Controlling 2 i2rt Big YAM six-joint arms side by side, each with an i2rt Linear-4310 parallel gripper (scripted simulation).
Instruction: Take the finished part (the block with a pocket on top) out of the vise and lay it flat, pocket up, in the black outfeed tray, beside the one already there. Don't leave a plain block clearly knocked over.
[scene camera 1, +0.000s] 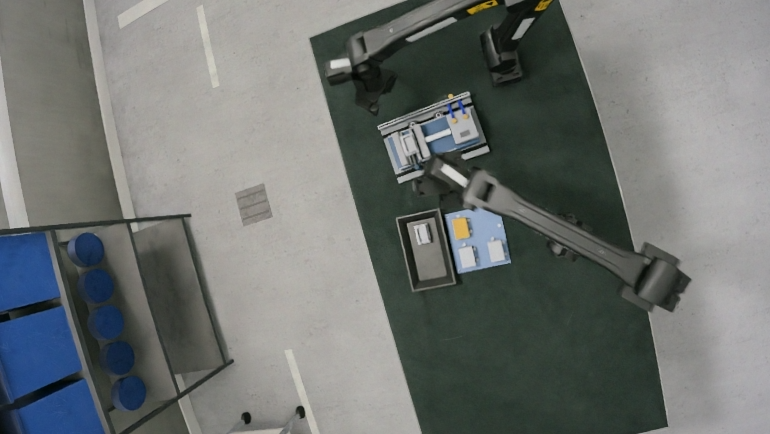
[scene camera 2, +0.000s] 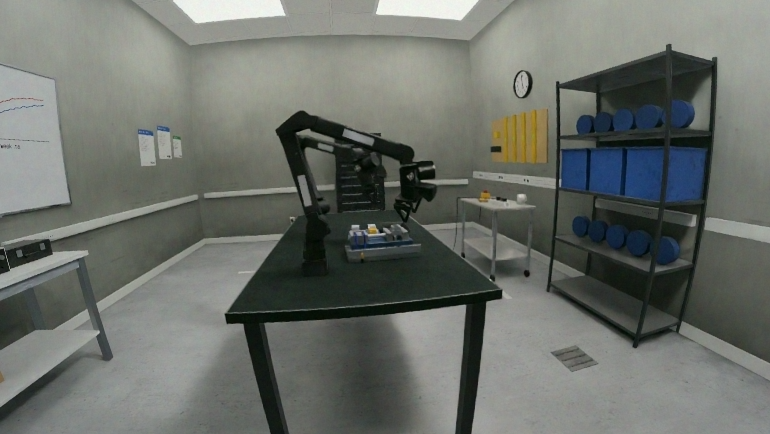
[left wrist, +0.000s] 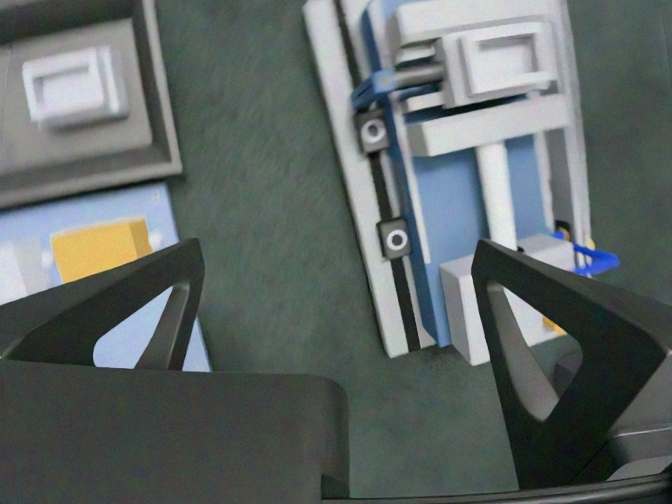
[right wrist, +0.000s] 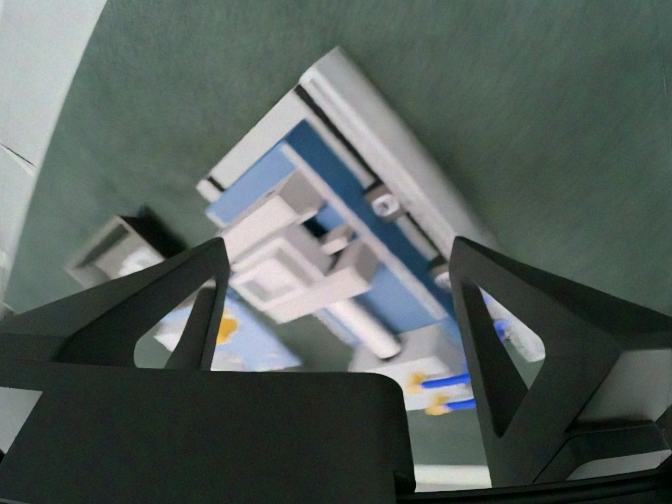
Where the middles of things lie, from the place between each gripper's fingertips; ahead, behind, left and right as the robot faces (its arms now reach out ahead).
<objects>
The blue stop bracket (left wrist: 372, 94) lies 20 mm behind my right hand, 200 mm to the left of it and 120 mm below it. Round my right hand: yellow block (left wrist: 79, 255): 80 mm behind, 410 mm to the left, 150 mm below.
The blue stop bracket is 70 mm ahead of my left hand, 60 mm to the right of it and 150 mm below it. From my left hand the other things lie so: yellow block (10 mm ahead, 150 mm to the left, 180 mm below).
</objects>
